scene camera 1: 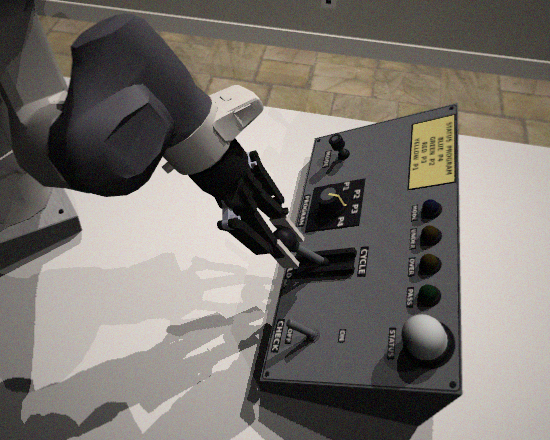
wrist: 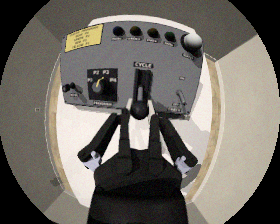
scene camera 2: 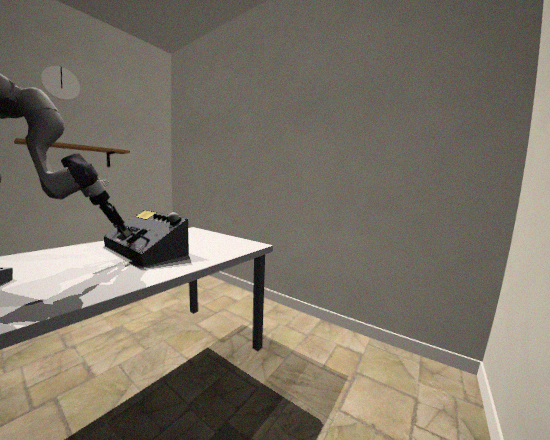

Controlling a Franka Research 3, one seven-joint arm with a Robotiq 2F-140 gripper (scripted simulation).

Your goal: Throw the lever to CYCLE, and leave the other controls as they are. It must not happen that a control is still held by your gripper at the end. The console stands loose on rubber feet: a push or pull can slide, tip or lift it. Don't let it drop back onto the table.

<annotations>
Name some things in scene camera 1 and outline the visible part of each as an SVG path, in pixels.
The gripper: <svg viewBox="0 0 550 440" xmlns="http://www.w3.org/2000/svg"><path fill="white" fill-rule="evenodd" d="M234 138L225 154L217 163L202 172L188 176L202 191L212 195L216 199L218 206L222 209L222 220L217 222L219 230L229 232L255 255L271 254L282 268L299 267L298 260L279 239L277 240L257 208L270 218L269 221L276 229L289 228L296 235L297 242L304 242L304 236L287 216L289 213L288 208L282 208L285 199L262 165L258 152L254 150L246 153Z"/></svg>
A dark grey console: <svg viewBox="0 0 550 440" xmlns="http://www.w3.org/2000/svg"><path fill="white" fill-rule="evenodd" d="M458 103L315 138L295 223L297 229L305 237L304 242L297 242L296 235L289 228L279 228L273 232L277 240L279 239L298 260L299 267L285 268L259 380L262 392L413 426L420 426L463 395Z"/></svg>
</annotations>
